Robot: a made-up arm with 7 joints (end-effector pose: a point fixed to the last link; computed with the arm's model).
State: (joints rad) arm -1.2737 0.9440 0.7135 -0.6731 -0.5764 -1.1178 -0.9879
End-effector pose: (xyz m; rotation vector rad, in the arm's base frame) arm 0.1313 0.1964 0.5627 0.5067 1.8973 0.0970
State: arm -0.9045 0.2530 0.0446 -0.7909 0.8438 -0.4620 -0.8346
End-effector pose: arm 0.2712 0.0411 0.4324 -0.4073 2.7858 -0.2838
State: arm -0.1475 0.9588 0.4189 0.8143 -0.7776 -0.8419 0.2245
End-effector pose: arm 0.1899 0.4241 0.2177 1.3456 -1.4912 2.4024
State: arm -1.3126 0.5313 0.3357 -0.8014 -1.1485 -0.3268 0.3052
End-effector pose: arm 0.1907 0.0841 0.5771 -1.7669 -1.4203 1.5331
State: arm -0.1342 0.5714 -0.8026 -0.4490 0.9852 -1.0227 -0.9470
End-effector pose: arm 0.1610 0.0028 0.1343 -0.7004 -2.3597 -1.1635
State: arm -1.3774 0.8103 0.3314 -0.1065 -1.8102 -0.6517 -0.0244
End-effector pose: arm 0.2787 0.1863 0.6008 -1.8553 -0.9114 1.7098
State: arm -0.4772 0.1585 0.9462 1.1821 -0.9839 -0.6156 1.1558
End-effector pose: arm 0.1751 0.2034 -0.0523 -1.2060 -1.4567 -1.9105
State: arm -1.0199 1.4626 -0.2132 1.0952 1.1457 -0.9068 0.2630
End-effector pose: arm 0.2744 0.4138 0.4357 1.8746 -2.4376 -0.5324
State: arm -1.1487 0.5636 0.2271 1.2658 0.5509 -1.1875 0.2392
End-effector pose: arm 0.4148 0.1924 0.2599 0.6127 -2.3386 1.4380
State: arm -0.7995 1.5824 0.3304 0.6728 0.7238 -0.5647 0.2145
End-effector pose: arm 0.2378 0.3938 0.5726 -1.5999 2.0115 -0.2912
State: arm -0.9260 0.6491 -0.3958 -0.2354 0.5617 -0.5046 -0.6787
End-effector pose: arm 0.3631 0.0290 0.3503 0.2051 -2.8929 -0.3709
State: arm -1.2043 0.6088 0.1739 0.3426 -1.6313 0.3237 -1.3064
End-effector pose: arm 0.4142 0.1266 0.4176 -1.3962 -1.2047 0.4816
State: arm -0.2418 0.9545 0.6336 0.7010 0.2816 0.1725 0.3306
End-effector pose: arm 0.1949 0.4736 0.2312 2.6252 -1.0152 1.3343
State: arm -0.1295 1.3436 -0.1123 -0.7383 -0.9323 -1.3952 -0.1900
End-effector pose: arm 0.2179 0.1496 0.3472 -1.1111 -1.9468 1.0309
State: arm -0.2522 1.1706 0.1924 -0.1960 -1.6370 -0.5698 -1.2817
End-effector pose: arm 0.2860 0.2502 0.3327 -0.7243 -1.8541 0.6199
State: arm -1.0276 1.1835 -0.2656 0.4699 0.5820 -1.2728 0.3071
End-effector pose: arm 0.3578 0.2283 0.4138 -0.1451 3.0731 -0.2159
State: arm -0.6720 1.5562 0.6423 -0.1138 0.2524 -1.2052 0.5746
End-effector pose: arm 0.1786 0.2094 0.6087 0.4336 2.2481 -0.3740
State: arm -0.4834 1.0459 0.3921 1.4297 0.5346 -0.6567 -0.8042
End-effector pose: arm 0.1524 0.4235 0.2003 1.4760 -1.0312 0.1796
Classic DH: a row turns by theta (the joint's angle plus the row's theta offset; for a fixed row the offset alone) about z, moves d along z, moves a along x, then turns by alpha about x. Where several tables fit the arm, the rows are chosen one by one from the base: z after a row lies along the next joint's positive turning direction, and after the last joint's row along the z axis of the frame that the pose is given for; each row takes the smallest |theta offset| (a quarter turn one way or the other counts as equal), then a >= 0, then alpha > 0; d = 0 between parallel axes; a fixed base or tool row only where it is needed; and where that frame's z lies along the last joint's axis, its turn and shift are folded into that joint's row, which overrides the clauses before.
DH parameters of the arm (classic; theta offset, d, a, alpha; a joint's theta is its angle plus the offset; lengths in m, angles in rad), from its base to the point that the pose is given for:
base (fixed): -0.071 0.3688 0.0205 -1.3004
joint 1: -1.3111 0.0418 0.0038 -1.5708
joint 2: 1.2915 0.0059 -0.015 1.5708
joint 3: 1.5708 -0.235 0.0435 -1.5708
joint 4: 1.5708 0.0021 0.0295 1.5708
joint 5: 0 0.1729 0.0323 -1.5708
joint 6: -1.5708 0.0275 0.0534 1.5708
joint 7: -0.1054 -0.01 0.0162 1.2392
tool (fixed): 1.8064 0.03 0 0

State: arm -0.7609 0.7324 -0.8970 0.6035 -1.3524 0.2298 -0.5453
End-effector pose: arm 0.3210 0.1183 0.0758 0.4705 -0.4396 0.6135
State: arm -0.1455 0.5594 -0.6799 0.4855 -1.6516 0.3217 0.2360
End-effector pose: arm 0.1422 0.0738 -0.0429 1.0402 0.4827 0.9566
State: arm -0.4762 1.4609 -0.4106 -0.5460 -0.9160 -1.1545 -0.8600
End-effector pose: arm 0.2610 0.1581 0.3422 -0.8485 -2.1630 -0.0295
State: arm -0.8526 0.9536 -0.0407 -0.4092 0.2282 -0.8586 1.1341
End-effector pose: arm 0.2900 0.1019 0.4773 0.9413 1.9529 -1.8121
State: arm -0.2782 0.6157 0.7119 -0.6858 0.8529 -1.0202 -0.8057
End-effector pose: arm 0.2066 0.2270 0.3630 -1.1275 2.5598 0.7013
